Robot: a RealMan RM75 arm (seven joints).
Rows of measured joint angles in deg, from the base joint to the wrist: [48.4 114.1 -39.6 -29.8 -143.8 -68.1 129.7]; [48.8 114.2 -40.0 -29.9 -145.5 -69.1 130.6]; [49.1 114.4 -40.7 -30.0 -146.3 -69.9 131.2]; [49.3 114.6 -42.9 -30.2 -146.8 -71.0 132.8]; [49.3 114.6 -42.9 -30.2 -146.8 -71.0 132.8]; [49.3 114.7 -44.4 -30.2 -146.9 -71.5 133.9]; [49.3 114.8 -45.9 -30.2 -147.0 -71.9 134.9]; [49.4 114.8 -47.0 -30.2 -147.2 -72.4 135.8]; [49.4 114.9 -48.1 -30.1 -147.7 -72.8 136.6]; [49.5 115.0 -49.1 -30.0 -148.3 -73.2 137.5]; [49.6 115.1 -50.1 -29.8 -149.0 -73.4 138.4]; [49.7 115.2 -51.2 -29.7 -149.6 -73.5 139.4]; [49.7 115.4 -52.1 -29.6 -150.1 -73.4 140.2]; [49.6 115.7 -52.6 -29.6 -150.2 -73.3 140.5]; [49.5 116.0 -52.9 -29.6 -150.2 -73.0 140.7]
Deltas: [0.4 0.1 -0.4 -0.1 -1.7 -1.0 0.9]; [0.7 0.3 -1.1 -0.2 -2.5 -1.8 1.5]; [0.9 0.5 -3.3 -0.4 -3.0 -2.9 3.1]; [0.9 0.5 -3.3 -0.4 -3.0 -2.9 3.1]; [0.9 0.6 -4.8 -0.4 -3.1 -3.4 4.2]; [0.9 0.7 -6.3 -0.4 -3.2 -3.8 5.2]; [1.0 0.7 -7.4 -0.4 -3.4 -4.3 6.1]; [1.0 0.8 -8.5 -0.3 -3.9 -4.7 6.9]; [1.1 0.9 -9.5 -0.2 -4.5 -5.1 7.8]; [1.2 1.0 -10.5 0.0 -5.2 -5.3 8.7]; [1.3 1.1 -11.6 0.1 -5.8 -5.4 9.7]; [1.3 1.3 -12.5 0.2 -6.3 -5.3 10.5]; [1.2 1.6 -13.0 0.2 -6.4 -5.2 10.8]; [1.1 1.9 -13.3 0.2 -6.4 -4.9 11.0]
